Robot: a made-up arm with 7 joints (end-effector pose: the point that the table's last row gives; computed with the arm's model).
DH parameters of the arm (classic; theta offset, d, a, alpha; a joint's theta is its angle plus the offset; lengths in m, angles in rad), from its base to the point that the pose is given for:
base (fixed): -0.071 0 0 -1.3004
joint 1: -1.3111 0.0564 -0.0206 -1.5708
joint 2: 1.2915 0 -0.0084 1.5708
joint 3: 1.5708 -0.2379 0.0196 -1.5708
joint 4: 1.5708 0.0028 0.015 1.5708
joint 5: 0 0.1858 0 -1.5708
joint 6: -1.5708 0 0.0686 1.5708
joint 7: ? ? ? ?
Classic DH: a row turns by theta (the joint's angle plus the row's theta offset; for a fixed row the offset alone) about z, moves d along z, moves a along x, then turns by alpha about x.
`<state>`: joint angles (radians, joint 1 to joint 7).
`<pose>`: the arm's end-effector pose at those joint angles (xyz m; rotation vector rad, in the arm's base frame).
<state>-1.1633 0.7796 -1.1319 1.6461 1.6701 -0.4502 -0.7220</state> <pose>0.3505 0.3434 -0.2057 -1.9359 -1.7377 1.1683</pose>
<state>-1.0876 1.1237 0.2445 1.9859 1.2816 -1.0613 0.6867</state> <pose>0.2569 0.3896 -0.1780 1.2068 0.0210 0.2497</pose>
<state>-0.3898 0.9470 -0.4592 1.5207 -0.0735 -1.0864 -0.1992</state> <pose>0.1499 0.4012 -0.2758 0.9784 0.5139 -0.3614</pose>
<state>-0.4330 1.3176 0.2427 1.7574 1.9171 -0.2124 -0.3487</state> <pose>0.0427 0.5217 -0.1459 1.5567 2.2693 -0.6030</pose>
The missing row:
joint 7: 0 0 0 0
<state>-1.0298 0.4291 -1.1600 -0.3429 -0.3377 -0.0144 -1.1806</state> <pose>0.2210 -0.1373 -0.1186 0.6880 -0.3385 -2.5613</pose>
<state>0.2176 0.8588 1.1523 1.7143 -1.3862 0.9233 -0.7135</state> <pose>-0.1436 0.3761 -0.3105 -1.7282 -0.1147 1.0399</pose>
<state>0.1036 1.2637 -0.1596 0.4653 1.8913 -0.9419 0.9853</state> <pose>0.1104 0.3939 -0.2387 1.8021 -0.3670 -1.5333</pose>
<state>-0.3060 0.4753 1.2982 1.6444 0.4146 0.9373 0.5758</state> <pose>-0.0026 0.2271 -0.4362 -0.1859 2.3559 1.0081</pose>
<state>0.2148 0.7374 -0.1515 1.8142 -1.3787 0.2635 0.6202</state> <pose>-0.2325 0.3770 -0.2853 0.2915 1.7052 2.2120</pose>
